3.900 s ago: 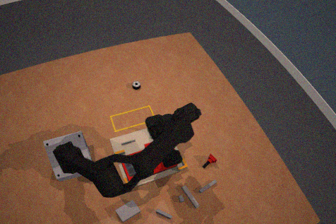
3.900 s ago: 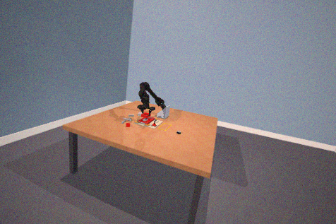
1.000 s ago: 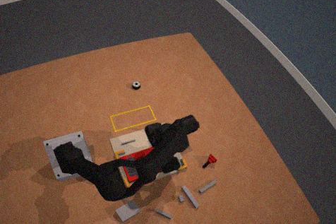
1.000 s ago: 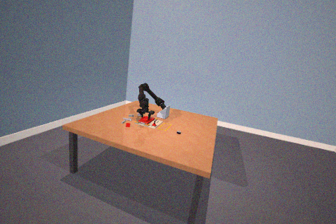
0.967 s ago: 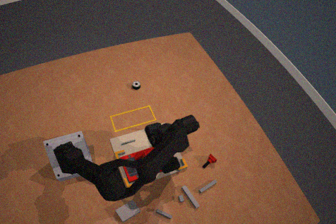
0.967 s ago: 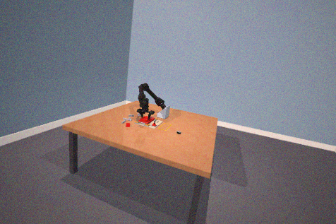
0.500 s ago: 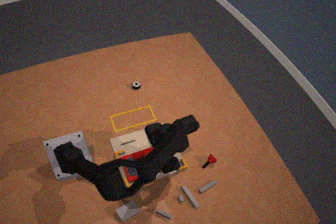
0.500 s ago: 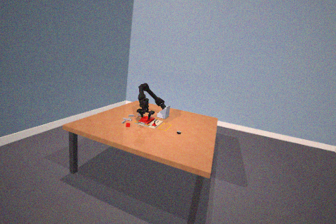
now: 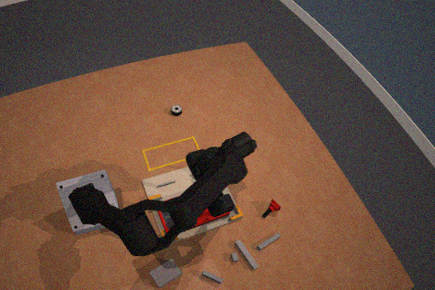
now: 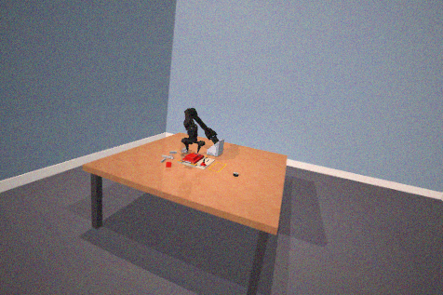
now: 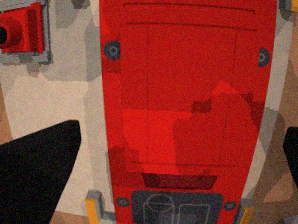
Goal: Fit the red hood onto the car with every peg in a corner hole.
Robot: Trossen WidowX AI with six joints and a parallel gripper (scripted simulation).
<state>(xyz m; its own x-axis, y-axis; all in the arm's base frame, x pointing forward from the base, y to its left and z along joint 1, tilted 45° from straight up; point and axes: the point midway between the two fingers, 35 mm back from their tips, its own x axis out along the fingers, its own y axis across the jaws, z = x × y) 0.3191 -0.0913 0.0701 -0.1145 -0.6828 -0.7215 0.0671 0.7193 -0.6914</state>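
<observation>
The red hood lies 40 mm below my gripper tip. From my gripper tip the other things lie so: grey engine block: 60 mm below.
</observation>
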